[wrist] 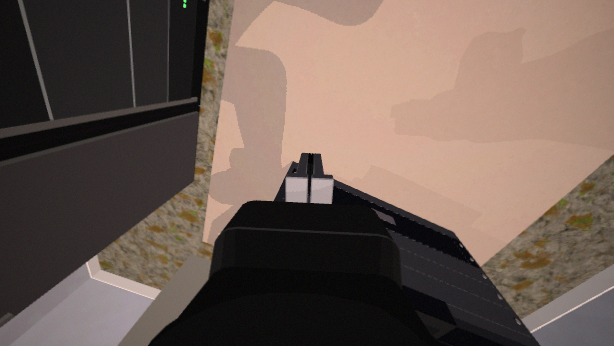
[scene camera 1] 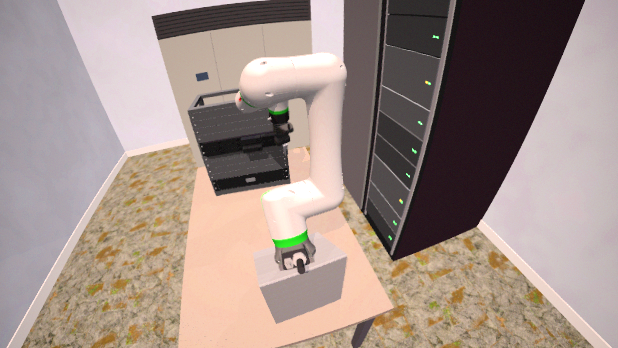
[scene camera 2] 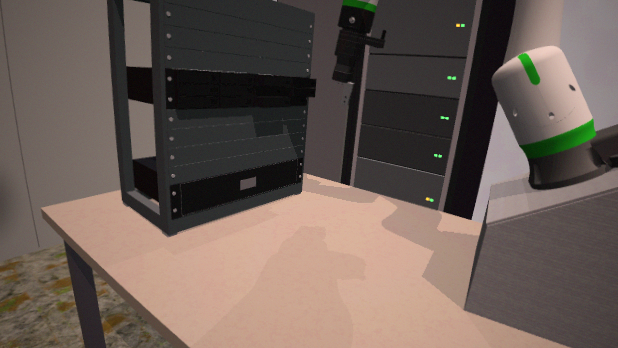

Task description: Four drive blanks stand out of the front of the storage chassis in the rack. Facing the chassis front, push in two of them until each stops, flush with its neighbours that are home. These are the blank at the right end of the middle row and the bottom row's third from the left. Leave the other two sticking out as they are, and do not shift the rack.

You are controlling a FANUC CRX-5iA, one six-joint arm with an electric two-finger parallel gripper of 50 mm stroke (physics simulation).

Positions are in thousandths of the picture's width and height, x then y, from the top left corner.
Scene:
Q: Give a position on a rack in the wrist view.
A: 732, 842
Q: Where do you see a rack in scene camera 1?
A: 386, 430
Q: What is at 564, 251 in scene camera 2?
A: The gripper.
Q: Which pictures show the rack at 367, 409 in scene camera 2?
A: The wrist view, scene camera 1 and scene camera 2: all of them.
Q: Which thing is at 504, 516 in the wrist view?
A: The gripper.

